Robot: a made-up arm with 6 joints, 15 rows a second.
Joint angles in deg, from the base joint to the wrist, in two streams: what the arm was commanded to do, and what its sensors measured. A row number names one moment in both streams.
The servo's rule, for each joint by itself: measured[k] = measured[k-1] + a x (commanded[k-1-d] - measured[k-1]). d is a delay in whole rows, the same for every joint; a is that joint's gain. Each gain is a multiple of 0.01, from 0.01 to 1. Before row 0 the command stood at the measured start. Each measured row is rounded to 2 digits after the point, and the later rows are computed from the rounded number. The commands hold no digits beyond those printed.
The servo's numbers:
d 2
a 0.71 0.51 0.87 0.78 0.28 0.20
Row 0, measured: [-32.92 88.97 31.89 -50.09 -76.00 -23.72]
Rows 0 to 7, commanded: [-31.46 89.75 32.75 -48.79 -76.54 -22.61]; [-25.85 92.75 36.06 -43.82 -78.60 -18.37]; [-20.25 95.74 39.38 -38.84 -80.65 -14.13]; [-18.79 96.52 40.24 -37.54 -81.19 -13.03]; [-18.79 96.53 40.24 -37.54 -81.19 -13.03]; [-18.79 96.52 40.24 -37.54 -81.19 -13.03]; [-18.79 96.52 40.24 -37.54 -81.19 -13.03]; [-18.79 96.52 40.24 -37.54 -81.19 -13.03]
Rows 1 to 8, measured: [-32.92 88.97 31.89 -50.09 -76.00 -23.72]; [-32.92 88.97 31.89 -50.09 -76.00 -23.72]; [-31.88 89.37 32.64 -49.08 -76.15 -23.50]; [-27.60 91.09 35.62 -44.98 -76.84 -22.47]; [-22.38 93.46 38.89 -40.19 -77.91 -20.80]; [-19.83 95.02 40.06 -38.12 -78.83 -19.25]; [-19.09 95.79 40.22 -37.67 -79.49 -18.01]; [-18.88 96.16 40.24 -37.57 -79.97 -17.01]
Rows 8 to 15, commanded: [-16.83 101.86 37.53 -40.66 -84.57 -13.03]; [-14.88 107.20 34.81 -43.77 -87.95 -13.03]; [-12.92 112.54 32.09 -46.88 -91.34 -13.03]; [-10.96 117.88 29.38 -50.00 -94.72 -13.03]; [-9.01 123.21 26.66 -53.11 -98.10 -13.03]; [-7.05 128.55 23.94 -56.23 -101.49 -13.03]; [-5.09 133.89 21.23 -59.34 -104.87 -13.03]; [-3.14 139.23 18.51 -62.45 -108.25 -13.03]
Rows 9 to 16, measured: [-18.82 96.34 40.24 -37.55 -80.31 -16.21]; [-18.80 96.43 40.24 -37.54 -80.56 -15.57]; [-17.40 99.20 37.88 -39.97 -81.68 -15.06]; [-15.61 103.28 35.21 -42.93 -83.44 -14.65]; [-13.70 108.00 32.50 -46.01 -85.65 -14.33]; [-11.75 113.04 29.79 -49.12 -88.19 -14.07]; [-9.80 118.23 27.07 -52.23 -90.96 -13.86]; [-7.85 123.49 24.35 -55.35 -93.91 -13.69]
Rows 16 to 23, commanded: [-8.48 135.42 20.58 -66.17 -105.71 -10.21]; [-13.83 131.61 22.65 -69.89 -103.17 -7.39]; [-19.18 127.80 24.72 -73.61 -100.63 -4.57]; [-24.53 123.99 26.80 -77.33 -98.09 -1.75]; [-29.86 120.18 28.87 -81.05 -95.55 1.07]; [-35.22 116.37 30.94 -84.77 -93.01 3.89]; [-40.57 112.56 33.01 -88.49 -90.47 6.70]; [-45.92 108.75 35.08 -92.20 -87.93 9.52]
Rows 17 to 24, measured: [-5.89 128.79 21.64 -58.46 -96.98 -13.56]; [-3.94 134.11 18.92 -61.57 -100.14 -13.45]; [-7.16 134.78 20.36 -65.16 -101.70 -12.80]; [-11.90 133.16 22.35 -68.85 -102.11 -11.72]; [-17.07 130.43 24.41 -72.56 -101.70 -10.29]; [-22.37 127.15 26.49 -76.28 -100.69 -8.58]; [-27.69 123.60 28.56 -80.00 -99.25 -6.65]; [-33.04 119.91 30.63 -83.72 -97.50 -4.54]
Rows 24 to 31, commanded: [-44.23 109.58 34.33 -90.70 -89.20 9.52]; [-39.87 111.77 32.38 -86.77 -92.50 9.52]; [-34.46 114.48 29.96 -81.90 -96.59 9.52]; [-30.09 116.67 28.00 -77.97 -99.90 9.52]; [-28.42 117.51 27.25 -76.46 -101.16 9.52]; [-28.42 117.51 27.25 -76.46 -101.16 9.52]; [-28.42 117.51 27.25 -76.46 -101.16 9.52]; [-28.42 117.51 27.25 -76.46 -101.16 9.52]
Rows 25 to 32, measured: [-38.39 116.16 32.70 -87.44 -95.53 -2.29]; [-43.74 112.38 34.77 -91.15 -93.40 0.07]; [-44.09 110.95 34.39 -90.80 -92.22 1.96]; [-41.09 111.37 32.64 -87.66 -92.30 3.47]; [-36.38 112.96 30.31 -83.17 -93.50 4.68]; [-31.91 114.85 28.30 -79.11 -95.29 5.65]; [-29.43 116.21 27.39 -77.04 -96.93 6.42]; [-28.71 116.87 27.27 -76.59 -98.11 7.04]
